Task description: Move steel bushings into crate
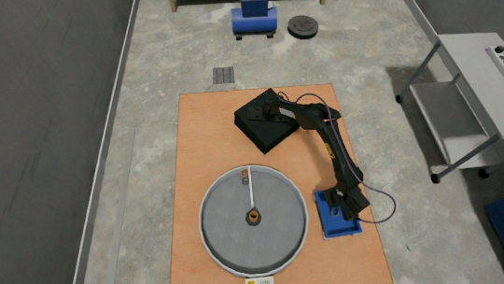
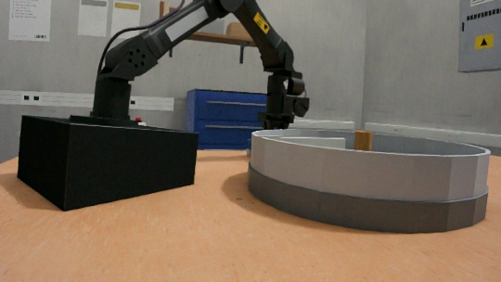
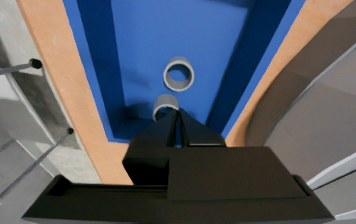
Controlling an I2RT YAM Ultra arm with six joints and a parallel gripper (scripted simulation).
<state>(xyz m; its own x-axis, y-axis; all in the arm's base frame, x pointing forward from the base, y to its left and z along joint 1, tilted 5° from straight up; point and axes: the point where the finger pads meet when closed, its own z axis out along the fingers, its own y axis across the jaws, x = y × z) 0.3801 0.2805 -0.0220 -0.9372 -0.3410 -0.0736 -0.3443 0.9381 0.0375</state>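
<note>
My gripper is now 40 mm short of the blue crate, 20 mm to the right of it and 20 mm above it. Round my hand: grey turntable 320 mm to the right, 90 mm ahead, 10 mm above.
</note>
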